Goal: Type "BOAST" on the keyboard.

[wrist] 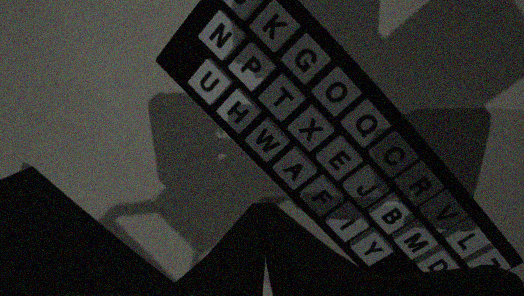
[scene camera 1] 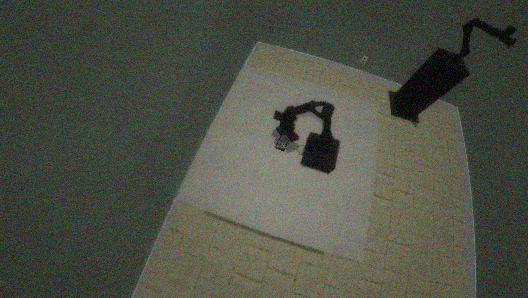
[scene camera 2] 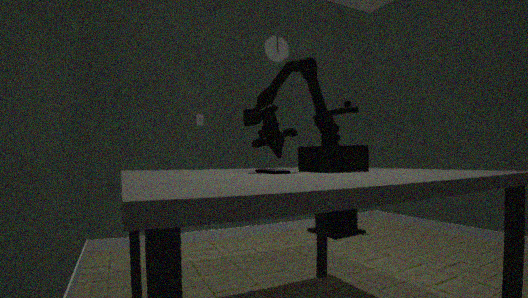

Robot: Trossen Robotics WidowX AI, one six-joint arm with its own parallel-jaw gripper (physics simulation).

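Seen in the pictures: gripper, fingertip midpoint: (wrist: 262,213) (scene camera 1: 288,138) (scene camera 2: 279,158); arm's base, origin of the base link: (scene camera 1: 324,146) (scene camera 2: 329,146).
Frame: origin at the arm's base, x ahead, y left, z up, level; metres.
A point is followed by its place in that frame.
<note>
A black keyboard (scene camera 1: 282,145) {x 0.281, y 0.025, z -0.097 m} (scene camera 2: 272,171) {x 0.330, y 0.048, z -0.101 m} (wrist: 175,57) {x 0.268, y 0.055, z -0.100 m} with grey letter keys lies flat on the table. In the wrist view it runs diagonally, and its lower right end is hidden by the gripper. The O key (wrist: 336,92) {x 0.300, y -0.022, z -0.095 m}, the T key (wrist: 284,97) {x 0.284, y -0.004, z -0.095 m}, the A key (wrist: 292,170) {x 0.256, y -0.029, z -0.095 m} and the B key (wrist: 391,215) {x 0.267, y -0.084, z -0.095 m} are readable. A key (wrist: 240,4) {x 0.308, y 0.037, z -0.095 m} at the top edge is cut off. My gripper (scene camera 2: 280,156) {x 0.251, y -0.024, z -0.053 m} (wrist: 262,213) {x 0.251, y -0.024, z -0.053 m} is shut and empty, its tip pointing down a little above table height. In the wrist view the tip appears just outside the keyboard's lower edge, left of the F key (wrist: 321,196) {x 0.253, y -0.049, z -0.095 m}.
The white table (scene camera 1: 260,200) {x 0.338, y 0.442, z -0.111 m} (scene camera 2: 200,185) {x 0.719, y 0.379, z -0.111 m} carries the arm's black base box (scene camera 1: 320,152) {x 0.022, y 0.053, z -0.002 m} (scene camera 2: 333,159) {x 0.100, y 0.131, z -0.059 m} close beside the keyboard. The arm's shadows fall across the keyboard and table. Another black box with an arm on it (scene camera 1: 430,82) stands on the floor beyond the table.
</note>
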